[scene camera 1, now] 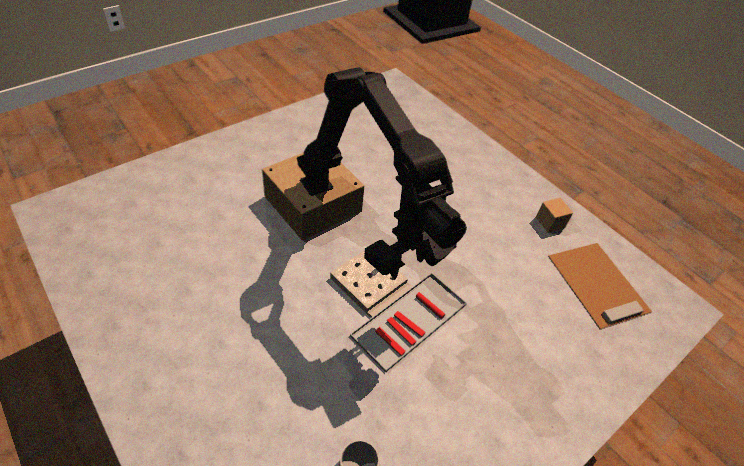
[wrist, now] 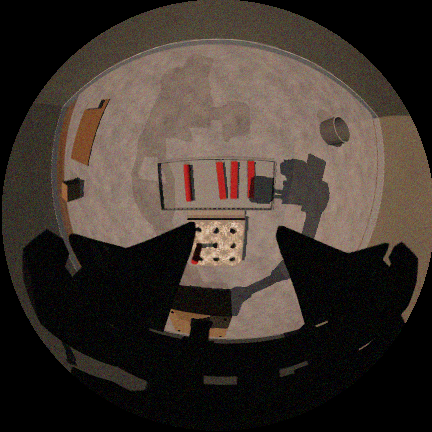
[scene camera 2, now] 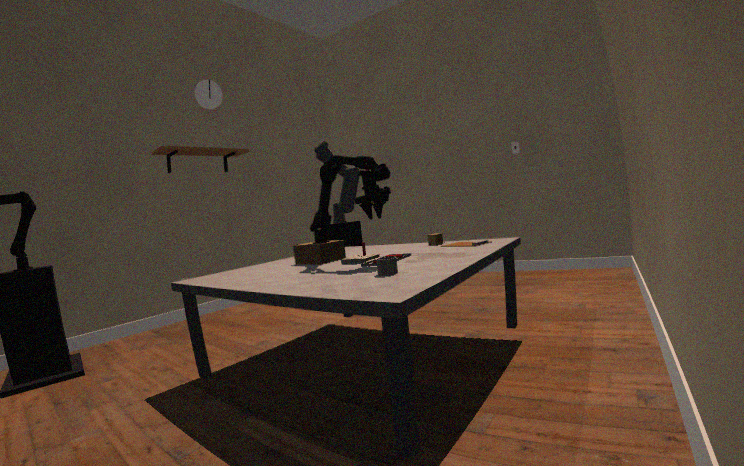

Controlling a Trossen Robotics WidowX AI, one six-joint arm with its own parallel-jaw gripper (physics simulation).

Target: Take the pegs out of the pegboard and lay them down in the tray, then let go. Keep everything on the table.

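Places are measured from the arm's base along level axes (x right, y ahead, z up), in millimetres.
Pixels of known places: gripper, fingertip midpoint: (scene camera 1: 406, 269) (wrist: 236, 229) (scene camera 2: 375, 218); arm's base, link origin: (scene camera 1: 316, 184) (wrist: 200, 323) (scene camera 2: 321, 242).
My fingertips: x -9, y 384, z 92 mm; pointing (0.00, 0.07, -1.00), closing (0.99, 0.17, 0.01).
Note:
Ahead of a thing's pixels: the offset from my fingertips to its top centre.
The pale pegboard {dy -112, dx -2, dz -166 mm} (scene camera 1: 366, 282) (wrist: 225, 238) lies in front of the robot's base. One red peg {dy -132, dx -39, dz -105 mm} (scene camera 2: 363, 248) (wrist: 196, 255) stands upright in a corner hole; the arm hides it in scene camera 1. Several red pegs lie flat inside the thin-rimmed tray: one peg {dy +8, dx -90, dz -172 mm} (scene camera 1: 430, 305) (wrist: 188, 183) is apart from the others, two pegs {dy +27, dx -20, dz -179 mm} (scene camera 1: 409, 324) (wrist: 221, 180) lie close together, and another peg {dy +44, dx +42, dz -179 mm} (scene camera 1: 390, 341) (wrist: 251, 172) lies nearer the tray's other end, partly in shadow. My gripper (scene camera 1: 411, 268) (scene camera 2: 374, 216) (wrist: 236, 229) is open and empty, high above the pegboard.
A wooden block {dy -65, dx -553, dz -130 mm} (scene camera 1: 554, 215) (scene camera 2: 434, 239) (wrist: 75, 190) and an orange-brown board {dy +150, dx -518, dz -175 mm} (scene camera 1: 598, 285) (wrist: 87, 135) with a pale bar on it lie off to one side. A round cup {dy +242, dx +234, dz -135 mm} (scene camera 1: 359, 454) (scene camera 2: 387, 267) (wrist: 334, 131) stands beyond the tray. The base box (scene camera 1: 329, 219) (scene camera 2: 318, 253) is behind the pegboard.

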